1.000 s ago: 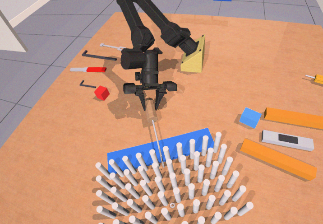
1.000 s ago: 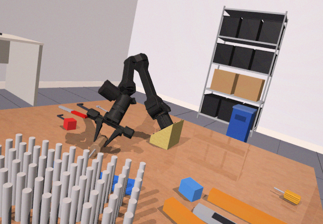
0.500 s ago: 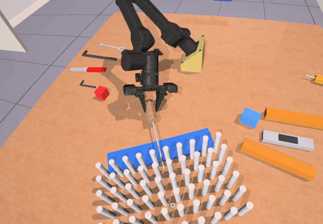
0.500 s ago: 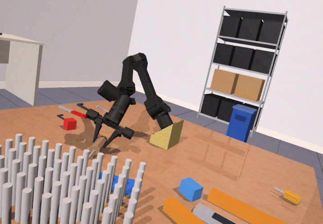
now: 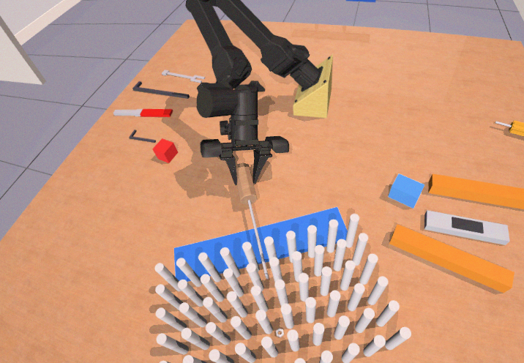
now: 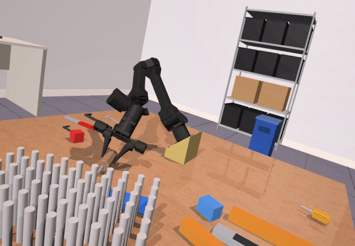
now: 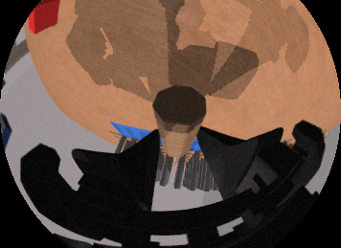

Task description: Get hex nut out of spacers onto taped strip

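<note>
My gripper tip is 11 cm short of the blue taped strip, 7 cm to the right of it and 4 cm above it. The rest, counted from my gripper tip: hex nut (26 cm ahead, 16 cm to the left, 3 cm below); hook tool (9 cm ahead, 6 cm to the left, 1 cm below); red cube (5 cm behind, 25 cm to the right, 2 cm below).
</note>
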